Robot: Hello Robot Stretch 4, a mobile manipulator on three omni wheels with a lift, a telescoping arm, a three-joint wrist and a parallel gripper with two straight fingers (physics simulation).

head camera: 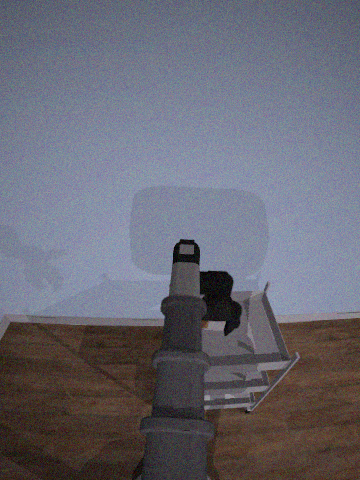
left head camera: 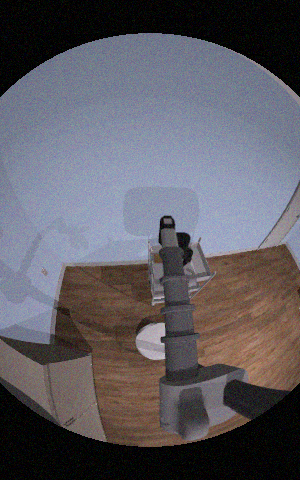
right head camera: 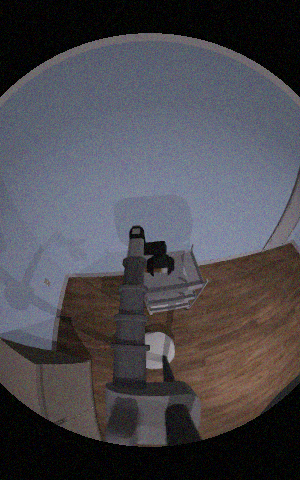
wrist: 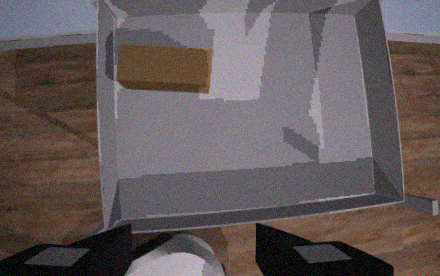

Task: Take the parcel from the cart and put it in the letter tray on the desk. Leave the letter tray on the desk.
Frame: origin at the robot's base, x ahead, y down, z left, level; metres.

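Seen in the pictures: gripper, between the fingertips: (head camera: 211,332) (right head camera: 160,273) (wrist: 194,243); robot's base, origin of its link: (left head camera: 155,339) (right head camera: 153,348).
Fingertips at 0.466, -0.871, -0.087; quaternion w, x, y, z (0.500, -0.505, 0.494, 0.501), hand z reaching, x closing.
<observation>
Pixels of each thing's top centre, then the offset from my fingertips to it, as dx, dy, dz. "*": a spot on its surface instead.
- parcel, centre of its top: (wrist: 164,64) +0.180, +0.184, +0.049
- grey cart, a spot on its surface: (wrist: 250,192) (right head camera: 172,289) * -0.003, +0.236, -0.085
- pale cabinet, a spot on its surface: (left head camera: 72,390) (right head camera: 66,393) * -0.983, +0.329, +0.732
The parcel (wrist: 165,69), a flat orange-brown box, lies in the cart's top tray, in the far left corner in the wrist view. A small part of the parcel also shows beside the arm in the head view (head camera: 204,324) and below the gripper in the right head view (right head camera: 160,270). The grey cart (head camera: 245,360) (right head camera: 175,288) (wrist: 250,192) has raised tray walls. My gripper (wrist: 194,243) (right head camera: 160,273) is open and empty, pointing down over the cart; in the wrist view its fingers appear nearer than the front wall, with the parcel beyond them. The desk and letter tray cannot be made out.
The extended arm (head camera: 180,385) (left head camera: 179,320) (right head camera: 131,325) hides the cart's left part in the head view. A blue wall stands close behind the cart. A white round thing (left head camera: 151,341) (right head camera: 161,350) is low beneath the arm. A pale cabinet (left head camera: 72,390) (right head camera: 65,392) stands at lower left.
</observation>
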